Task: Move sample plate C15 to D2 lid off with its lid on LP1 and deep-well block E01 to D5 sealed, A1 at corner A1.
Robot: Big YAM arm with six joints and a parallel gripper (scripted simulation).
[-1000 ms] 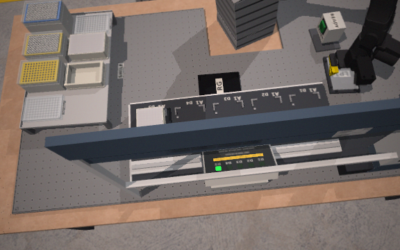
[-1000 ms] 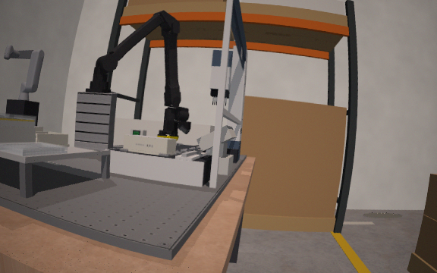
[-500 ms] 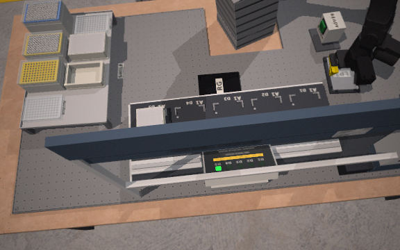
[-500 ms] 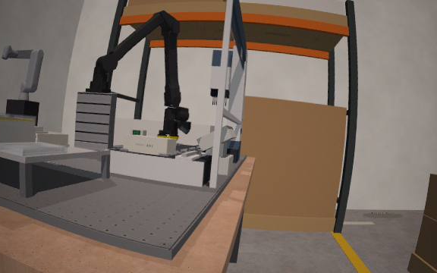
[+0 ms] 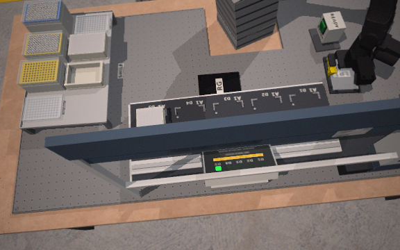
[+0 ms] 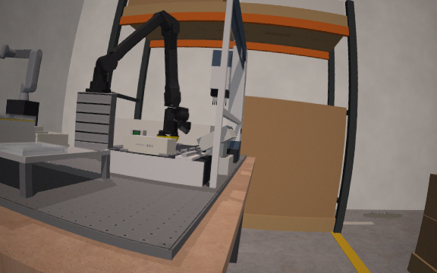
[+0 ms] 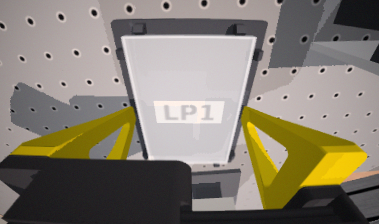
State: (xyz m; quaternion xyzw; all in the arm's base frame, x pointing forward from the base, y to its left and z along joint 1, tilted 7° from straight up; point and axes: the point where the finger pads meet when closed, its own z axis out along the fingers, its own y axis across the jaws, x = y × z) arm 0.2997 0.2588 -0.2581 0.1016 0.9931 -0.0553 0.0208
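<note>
My gripper is now 10 mm above the clear plate lid. From my hand the other things lie so: lid park LP1 (20 mm below); ready key (160 mm behind, 30 mm to the right, 60 mm above); black regrip nest RG (70 mm behind, 420 mm to the right, 20 mm below).
</note>
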